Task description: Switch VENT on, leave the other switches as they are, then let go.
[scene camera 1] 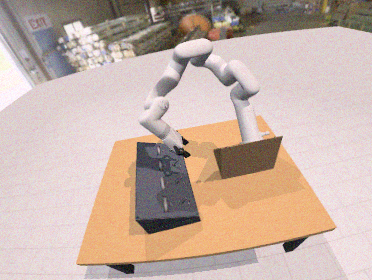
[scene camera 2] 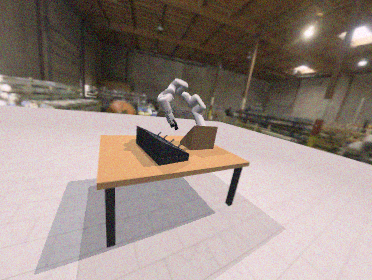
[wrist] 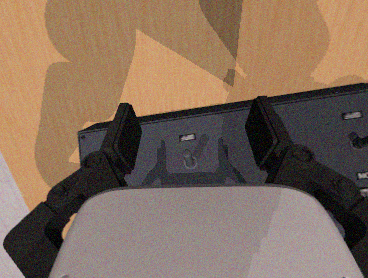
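Pixels of known places: gripper, fingertip midpoint: (scene camera 1: 187,149) (scene camera 2: 174,128) (wrist: 192,114); arm's base, link origin: (scene camera 1: 251,141) (scene camera 2: 203,131).
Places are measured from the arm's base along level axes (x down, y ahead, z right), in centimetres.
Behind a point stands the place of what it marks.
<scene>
The dark sloped switch panel (scene camera 1: 148,192) {z -25.7, x 2.6, y 51.3 cm} (scene camera 2: 156,149) {z -34.1, x 7.9, y 54.7 cm} (wrist: 305,122) {z -21.3, x 10.1, y 35.1 cm} stands on the table. My gripper (scene camera 1: 184,147) {z -4.2, x -1.9, y 33.3 cm} (scene camera 2: 174,125) {z -4.2, x -1.9, y 33.3 cm} (wrist: 192,114) {z -4.2, x -1.9, y 33.3 cm} is open and empty above its far end. In the wrist view, the end switch, LAMP by its place in the row, has its lever (wrist: 190,159) {z -4.9, x 5.5, y 41.0 cm} below the gap between my fingers. The neighbouring VENT lever (wrist: 358,141) {z -27.6, x 7.6, y 36.4 cm} shows at the right edge, outside my right finger. I cannot tell its setting. The nameplates are mostly hidden behind the gripper body or cut off, and the small labels are blurred.
A brown upright board structure (scene camera 1: 248,158) {z -7.8, x 3.9, y 3.0 cm} (scene camera 2: 204,138) {z -7.5, x 5.6, y 1.8 cm} stands on the wooden table (scene camera 1: 235,220) {z -33.4, x 17.6, y 12.3 cm} (scene camera 2: 115,171) {z -45.3, x 17.6, y 79.7 cm}, between the panel and the arm's base side. Two more switches sit along the panel toward its near end. Arm shadows fall over the panel and table.
</scene>
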